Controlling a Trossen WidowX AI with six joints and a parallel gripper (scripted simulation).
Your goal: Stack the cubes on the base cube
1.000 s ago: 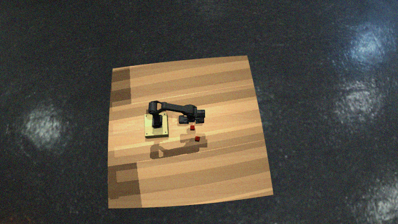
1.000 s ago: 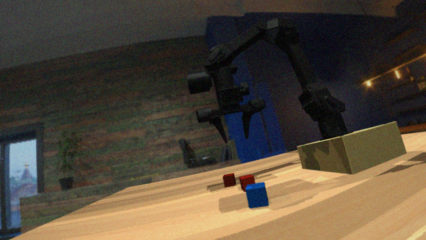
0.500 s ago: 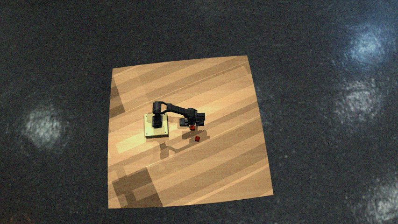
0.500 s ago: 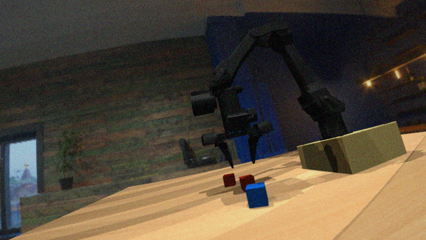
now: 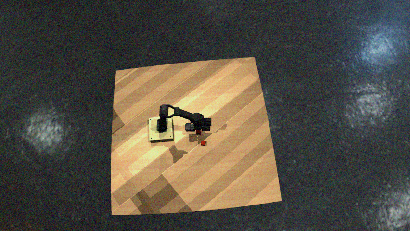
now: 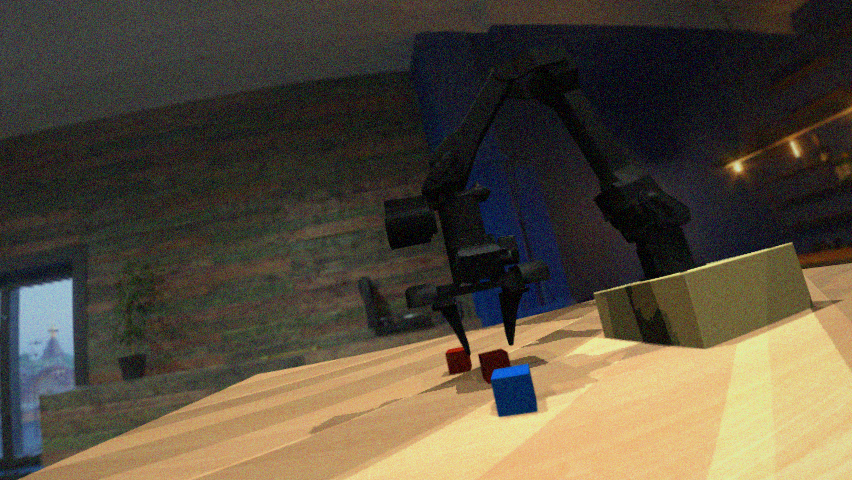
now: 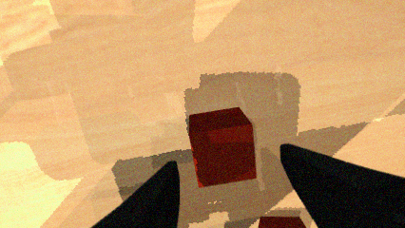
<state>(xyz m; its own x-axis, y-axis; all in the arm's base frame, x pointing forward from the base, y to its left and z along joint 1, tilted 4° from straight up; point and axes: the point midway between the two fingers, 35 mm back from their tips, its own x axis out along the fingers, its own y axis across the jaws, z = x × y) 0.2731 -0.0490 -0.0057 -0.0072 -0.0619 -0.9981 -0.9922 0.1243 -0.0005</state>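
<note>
The blue cube lies 12 cm to the left of my gripper tip, 2 cm below it and 2 cm ahead of it.
</note>
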